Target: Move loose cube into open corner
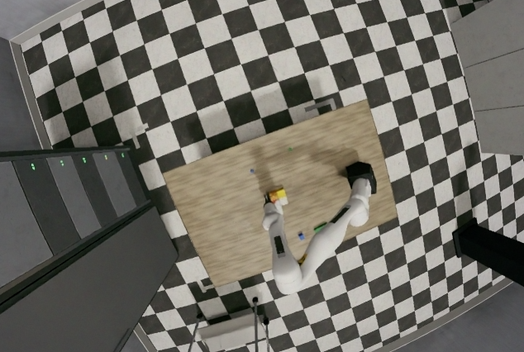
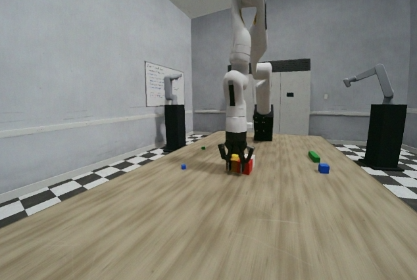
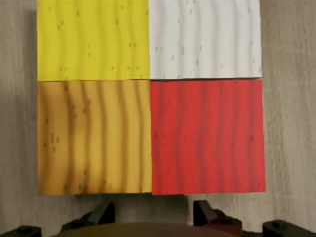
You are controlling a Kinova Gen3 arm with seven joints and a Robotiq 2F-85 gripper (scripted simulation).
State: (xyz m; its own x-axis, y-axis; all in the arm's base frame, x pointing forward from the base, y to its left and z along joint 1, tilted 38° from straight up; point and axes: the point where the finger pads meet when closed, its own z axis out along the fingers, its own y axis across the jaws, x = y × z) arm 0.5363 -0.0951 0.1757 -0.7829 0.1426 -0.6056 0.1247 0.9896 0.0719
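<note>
My gripper is now 40 mm past the red cube, 30 mm to the right of it and 10 mm above it. From my hand the other things lie so: green block 350 mm to the left, 250 mm behind, 20 mm below.
</note>
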